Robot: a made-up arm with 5 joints.
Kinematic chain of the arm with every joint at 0, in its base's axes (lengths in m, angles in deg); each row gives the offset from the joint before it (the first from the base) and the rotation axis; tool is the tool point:
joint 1: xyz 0 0 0.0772 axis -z
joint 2: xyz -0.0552 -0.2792 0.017 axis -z
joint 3: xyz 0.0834 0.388 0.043 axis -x
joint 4: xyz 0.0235 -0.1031 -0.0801 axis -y
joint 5: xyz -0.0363 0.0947 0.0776 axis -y
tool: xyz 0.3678 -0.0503 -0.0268
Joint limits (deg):
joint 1: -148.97..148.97
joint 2: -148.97..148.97
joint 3: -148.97..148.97
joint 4: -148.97..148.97
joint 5: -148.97..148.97
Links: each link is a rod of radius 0.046 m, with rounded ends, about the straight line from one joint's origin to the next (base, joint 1, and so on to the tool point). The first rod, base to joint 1, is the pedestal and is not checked.
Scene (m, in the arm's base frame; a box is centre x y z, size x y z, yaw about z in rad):
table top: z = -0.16
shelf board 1: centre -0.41 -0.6 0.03 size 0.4 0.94 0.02 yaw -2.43
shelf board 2: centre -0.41 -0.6 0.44 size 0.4 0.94 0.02 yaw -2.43
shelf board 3: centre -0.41 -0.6 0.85 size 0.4 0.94 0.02 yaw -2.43
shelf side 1: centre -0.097 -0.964 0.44 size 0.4 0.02 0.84 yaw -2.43
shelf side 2: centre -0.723 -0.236 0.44 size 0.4 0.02 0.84 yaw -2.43
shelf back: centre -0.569 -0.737 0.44 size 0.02 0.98 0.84 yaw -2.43
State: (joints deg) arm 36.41 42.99 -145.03 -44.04 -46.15
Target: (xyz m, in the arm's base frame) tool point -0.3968 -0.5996 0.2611
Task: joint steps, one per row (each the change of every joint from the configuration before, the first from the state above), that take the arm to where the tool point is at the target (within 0.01 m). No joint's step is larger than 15 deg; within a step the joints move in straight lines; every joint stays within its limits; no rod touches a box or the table.
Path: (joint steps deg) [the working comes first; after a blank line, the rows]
Joints at the target: 91.03 62.01 -148.09 -11.07 -14.96
Straight joint move there: clear.

1: 13.65 4.76 -0.77 8.24 7.80
2: 13.66 4.75 -0.76 8.24 7.79
3: 13.65 4.76 -0.77 8.24 7.80
4: 13.66 4.75 -0.76 8.25 7.80

